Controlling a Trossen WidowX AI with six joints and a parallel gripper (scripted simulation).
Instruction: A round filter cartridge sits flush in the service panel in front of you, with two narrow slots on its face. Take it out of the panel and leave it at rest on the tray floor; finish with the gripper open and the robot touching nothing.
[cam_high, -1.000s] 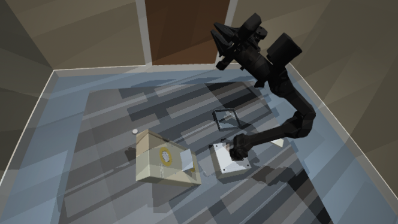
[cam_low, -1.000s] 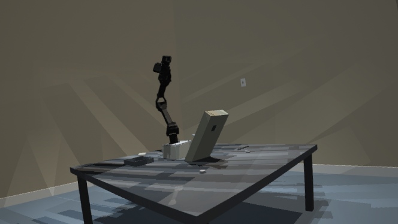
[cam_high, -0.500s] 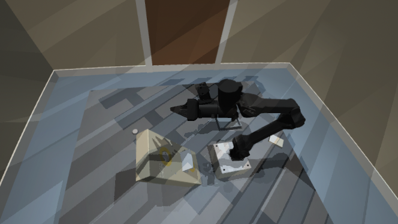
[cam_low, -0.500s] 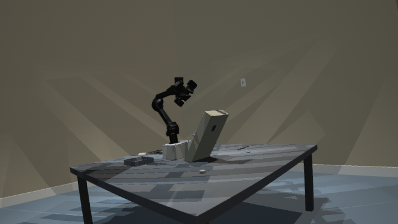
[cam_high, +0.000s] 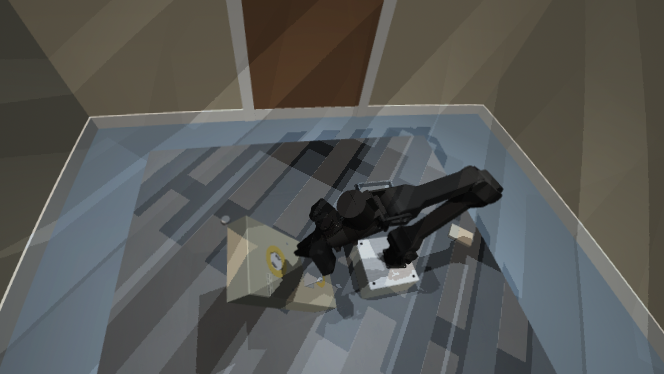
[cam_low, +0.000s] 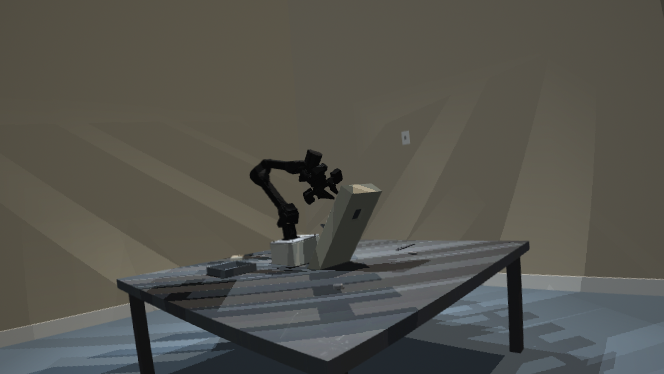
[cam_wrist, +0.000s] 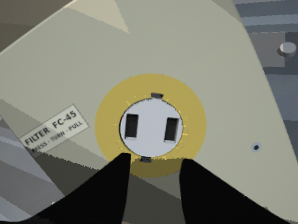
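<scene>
Right now the grey filter cartridge is 6 cm ahead of my gripper tip, 5 cm below it and 1 cm to the left of it. Round my gripper tip: tan card: 64 cm behind, 27 cm below, 16 cm to the right; dark tray: 34 cm behind, 32 cm to the right, 27 cm below; beige service panel: 13 cm below, 1 cm to the left, 1 cm ahead.
</scene>
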